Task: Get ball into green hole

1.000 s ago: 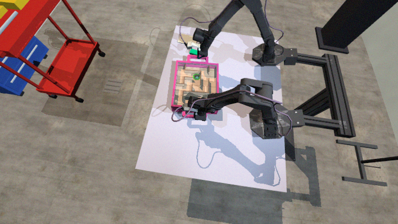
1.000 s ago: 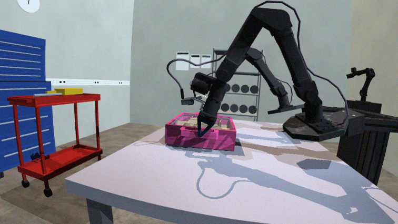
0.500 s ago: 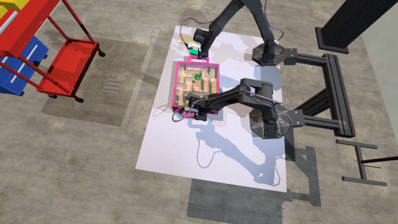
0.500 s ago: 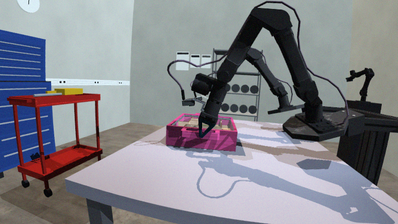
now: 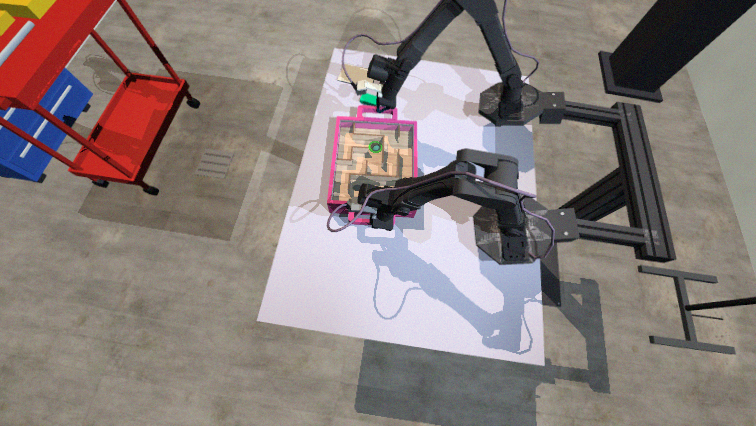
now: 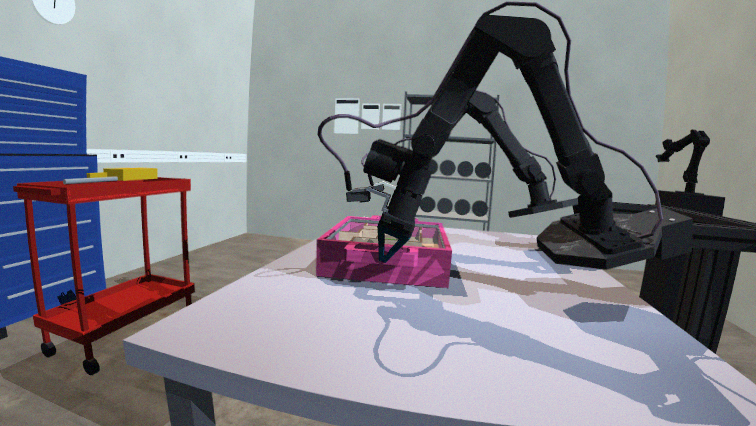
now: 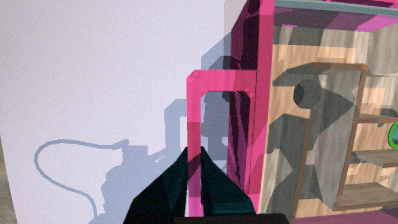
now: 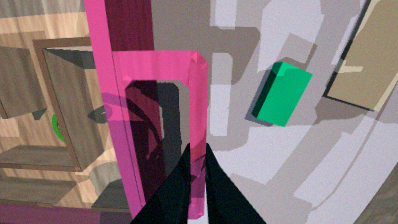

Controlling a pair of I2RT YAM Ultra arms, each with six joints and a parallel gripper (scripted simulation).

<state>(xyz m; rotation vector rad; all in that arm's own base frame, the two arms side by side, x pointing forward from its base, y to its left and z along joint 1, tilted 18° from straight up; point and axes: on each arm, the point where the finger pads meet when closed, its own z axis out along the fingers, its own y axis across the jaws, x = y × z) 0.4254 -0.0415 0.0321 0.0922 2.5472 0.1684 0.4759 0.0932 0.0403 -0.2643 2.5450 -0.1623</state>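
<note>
The green block lies 100 mm to the right of my right hand, 70 mm below it and 50 mm ahead of it. Also, from my right hand: beige card 230 mm to the right, 130 mm ahead, 70 mm below; pink-framed maze board 230 mm to the left, 30 mm below, 20 mm behind.
</note>
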